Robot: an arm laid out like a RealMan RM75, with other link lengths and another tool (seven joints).
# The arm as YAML. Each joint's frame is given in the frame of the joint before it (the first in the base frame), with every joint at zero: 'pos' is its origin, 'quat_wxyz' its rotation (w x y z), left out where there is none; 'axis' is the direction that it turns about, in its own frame. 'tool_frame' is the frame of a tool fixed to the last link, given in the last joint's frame.
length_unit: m
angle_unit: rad
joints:
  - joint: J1
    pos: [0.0, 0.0, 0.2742]
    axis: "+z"
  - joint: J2
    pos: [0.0, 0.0, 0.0]
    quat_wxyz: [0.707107, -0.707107, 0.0, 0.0]
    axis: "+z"
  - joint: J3
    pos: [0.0, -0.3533, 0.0]
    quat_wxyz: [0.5, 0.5, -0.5, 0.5]
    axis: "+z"
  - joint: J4
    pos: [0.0, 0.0, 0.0]
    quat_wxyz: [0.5, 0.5, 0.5, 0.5]
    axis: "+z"
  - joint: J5
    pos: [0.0, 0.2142, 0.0]
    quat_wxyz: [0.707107, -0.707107, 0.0, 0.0]
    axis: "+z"
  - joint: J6
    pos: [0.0, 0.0, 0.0]
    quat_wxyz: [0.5, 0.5, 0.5, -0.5]
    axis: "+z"
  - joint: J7
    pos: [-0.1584, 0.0, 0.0]
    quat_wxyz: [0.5, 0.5, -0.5, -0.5]
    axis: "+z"
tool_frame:
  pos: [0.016, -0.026, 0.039]
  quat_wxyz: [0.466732, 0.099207, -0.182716, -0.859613]
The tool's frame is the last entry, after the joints.
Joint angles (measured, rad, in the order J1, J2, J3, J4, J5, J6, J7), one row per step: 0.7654 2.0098 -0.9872 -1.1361 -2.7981 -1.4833 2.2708; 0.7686 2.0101 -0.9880 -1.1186 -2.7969 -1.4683 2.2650; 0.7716 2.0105 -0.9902 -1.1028 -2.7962 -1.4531 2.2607; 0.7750 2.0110 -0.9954 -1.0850 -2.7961 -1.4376 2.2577; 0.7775 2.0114 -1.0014 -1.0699 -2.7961 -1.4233 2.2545; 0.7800 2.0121 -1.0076 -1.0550 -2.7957 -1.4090 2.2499; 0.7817 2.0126 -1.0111 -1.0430 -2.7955 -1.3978 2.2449; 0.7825 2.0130 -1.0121 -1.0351 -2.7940 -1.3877 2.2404; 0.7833 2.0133 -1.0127 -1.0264 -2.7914 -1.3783 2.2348; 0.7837 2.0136 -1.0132 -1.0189 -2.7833 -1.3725 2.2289; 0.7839 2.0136 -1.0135 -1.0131 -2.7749 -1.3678 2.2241; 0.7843 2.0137 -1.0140 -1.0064 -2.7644 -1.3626 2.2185; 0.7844 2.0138 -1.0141 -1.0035 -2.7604 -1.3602 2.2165
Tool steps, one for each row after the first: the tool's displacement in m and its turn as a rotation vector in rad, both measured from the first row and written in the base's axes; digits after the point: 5 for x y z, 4 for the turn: 0.00109 0.00165 -0.00271 -0.0020 0.0005 0.0029; 0.00192 0.00336 -0.00524 -0.0029 -0.0002 0.0061; 0.00285 0.00484 -0.00850 -0.0061 -0.0025 0.0085; 0.00373 0.00613 -0.01132 -0.0092 -0.0060 0.0119; 0.00444 0.00738 -0.01435 -0.0132 -0.0097 0.0167; 0.00531 0.00826 -0.01656 -0.0162 -0.0123 0.0204; 0.00581 0.00927 -0.01787 -0.0158 -0.0125 0.0246; 0.00637 0.01009 -0.01941 -0.0167 -0.0117 0.0287; 0.00618 0.01040 -0.02163 -0.0200 -0.0055 0.0328; 0.00580 0.01071 -0.02343 -0.0223 0.0012 0.0364; 0.00513 0.01107 -0.02568 -0.0253 0.0097 0.0409; 0.00496 0.01120 -0.02659 -0.0261 0.0131 0.0423
